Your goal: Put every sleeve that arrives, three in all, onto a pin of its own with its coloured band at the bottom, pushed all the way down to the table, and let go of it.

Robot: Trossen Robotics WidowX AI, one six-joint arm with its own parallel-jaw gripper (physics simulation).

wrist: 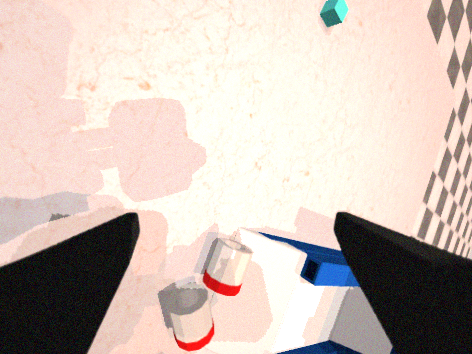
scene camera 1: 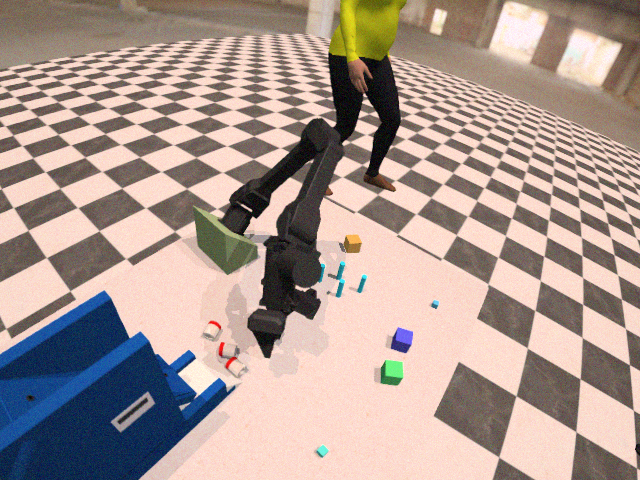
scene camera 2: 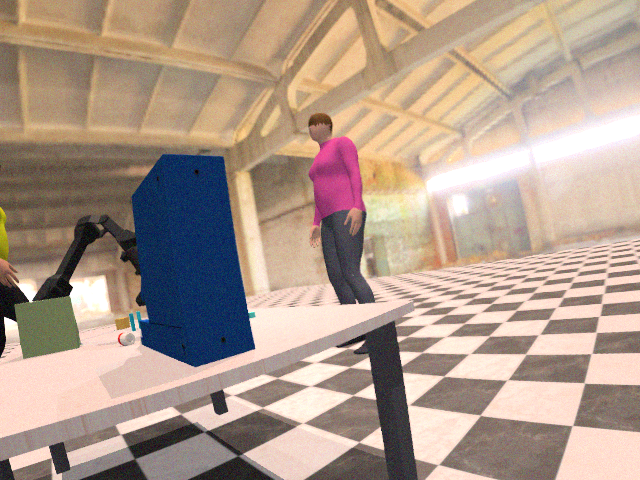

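Observation:
Three white sleeves with red bands lie on their sides by the blue chute's mouth. The first sleeve (scene camera 1: 211, 330) is farthest from the chute. The middle sleeve (scene camera 1: 228, 350) (wrist: 192, 320) has its band at its left end in scene view 1. The third sleeve (scene camera 1: 236, 366) (wrist: 227, 265) is nearest the chute. One sleeve (scene camera 2: 126, 338) shows in scene view 2. Several thin cyan pins, among them a front pin (scene camera 1: 340, 288) and a right pin (scene camera 1: 362, 283), stand upright and bare; the arm may hide part of the group. My gripper (scene camera 1: 290, 333) (wrist: 238, 221) is open and empty, above the table beside the sleeves.
The blue chute housing (scene camera 1: 77, 413) (scene camera 2: 196, 258) stands beside the sleeves. A green wedge block (scene camera 1: 222, 248) (scene camera 2: 47, 325) is by the arm's base. An orange cube (scene camera 1: 353, 243), a blue cube (scene camera 1: 402, 339), a green cube (scene camera 1: 391, 372) and a teal cube (scene camera 1: 322, 451) (wrist: 334, 12) lie around.

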